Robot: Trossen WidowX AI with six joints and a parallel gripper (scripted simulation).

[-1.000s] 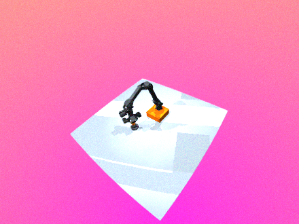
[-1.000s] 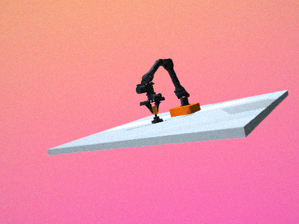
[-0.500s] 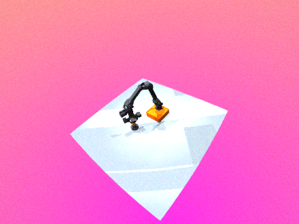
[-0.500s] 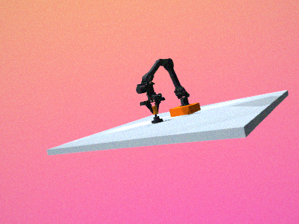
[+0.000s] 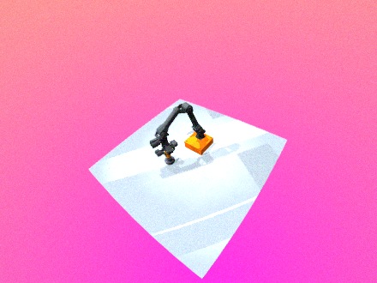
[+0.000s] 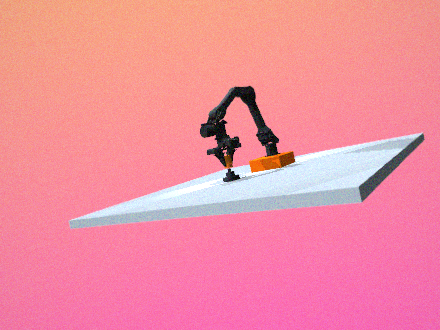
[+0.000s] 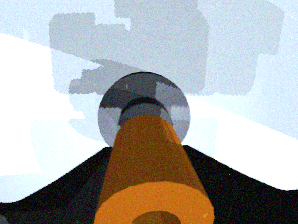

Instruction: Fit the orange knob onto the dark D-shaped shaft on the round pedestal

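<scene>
Now: the orange knob 20 mm above my gripper tip. The rest, counted from my gripper tip: pedestal (40 mm below).
</scene>
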